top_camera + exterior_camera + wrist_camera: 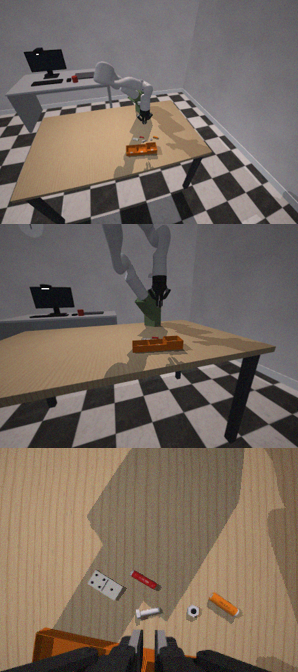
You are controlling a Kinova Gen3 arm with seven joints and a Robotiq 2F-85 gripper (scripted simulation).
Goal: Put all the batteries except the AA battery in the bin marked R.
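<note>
My gripper is now 100 mm short of the orange bin row, 60 mm to the left of it and 190 mm above it. Also, from my hand: grey hex nut: 20 mm ahead, 60 mm to the left, 210 mm below; then thin red battery: 40 mm behind, 10 mm to the right, 210 mm below; then grey bolt: 10 mm ahead, 10 mm to the right, 210 mm below.
</note>
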